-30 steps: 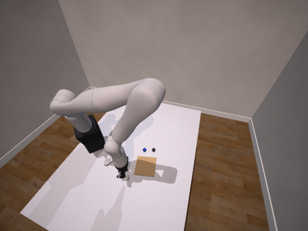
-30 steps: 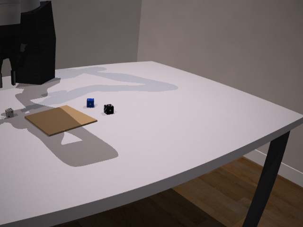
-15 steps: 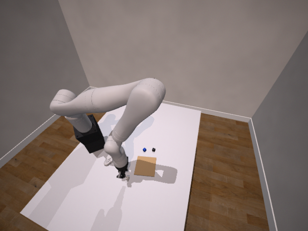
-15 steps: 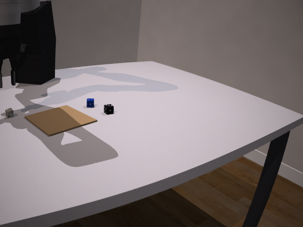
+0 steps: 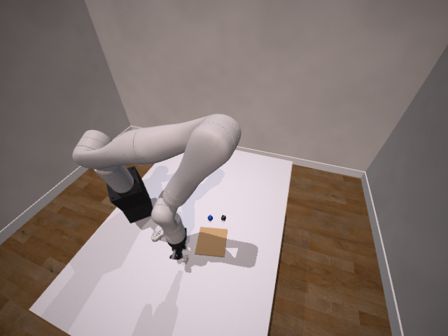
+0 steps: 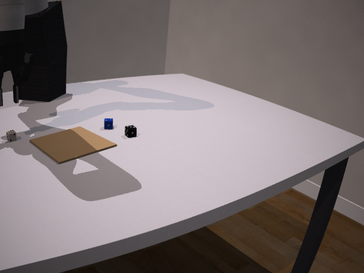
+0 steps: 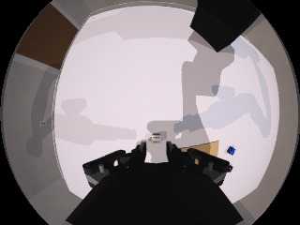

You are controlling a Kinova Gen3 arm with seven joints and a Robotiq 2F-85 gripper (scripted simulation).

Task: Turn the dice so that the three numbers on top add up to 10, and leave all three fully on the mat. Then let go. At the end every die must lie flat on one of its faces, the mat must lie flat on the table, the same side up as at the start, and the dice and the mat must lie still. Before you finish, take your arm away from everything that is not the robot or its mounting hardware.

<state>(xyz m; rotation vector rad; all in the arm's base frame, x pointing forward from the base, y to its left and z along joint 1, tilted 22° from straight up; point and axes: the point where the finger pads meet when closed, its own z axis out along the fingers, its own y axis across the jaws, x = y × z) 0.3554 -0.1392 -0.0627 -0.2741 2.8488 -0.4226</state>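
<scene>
Now: hand 9 cm above the white die. Also, from my hand: blue die: 24 cm to the left, 9 cm below, 3 cm ahead; then tan mat: 12 cm to the left, 10 cm below, 8 cm ahead; then black die: 26 cm to the left, 10 cm ahead, 9 cm below.
</scene>
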